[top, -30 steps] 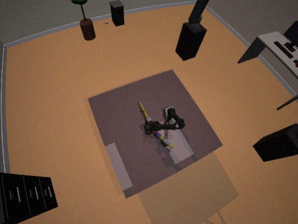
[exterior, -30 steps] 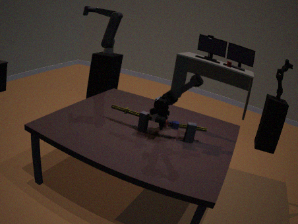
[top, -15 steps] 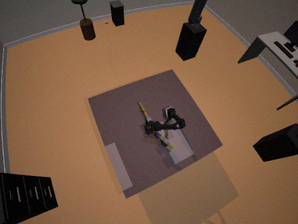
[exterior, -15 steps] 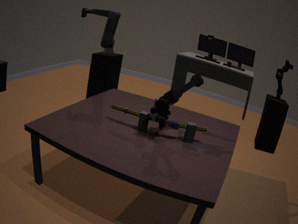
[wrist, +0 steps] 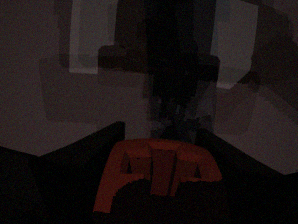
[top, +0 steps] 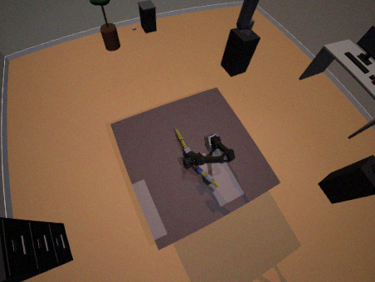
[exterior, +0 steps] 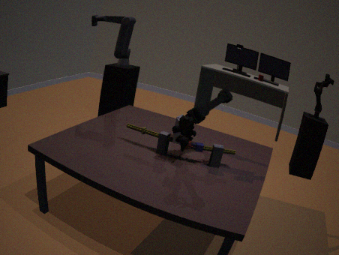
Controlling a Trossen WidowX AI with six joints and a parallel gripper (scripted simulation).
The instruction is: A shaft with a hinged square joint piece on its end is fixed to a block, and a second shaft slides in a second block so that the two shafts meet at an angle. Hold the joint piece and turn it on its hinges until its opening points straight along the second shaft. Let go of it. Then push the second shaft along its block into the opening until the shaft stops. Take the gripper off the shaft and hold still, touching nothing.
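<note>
Right now the red square joint piece is 2 cm to the left of my gripper tip and 4 cm above it.
</note>
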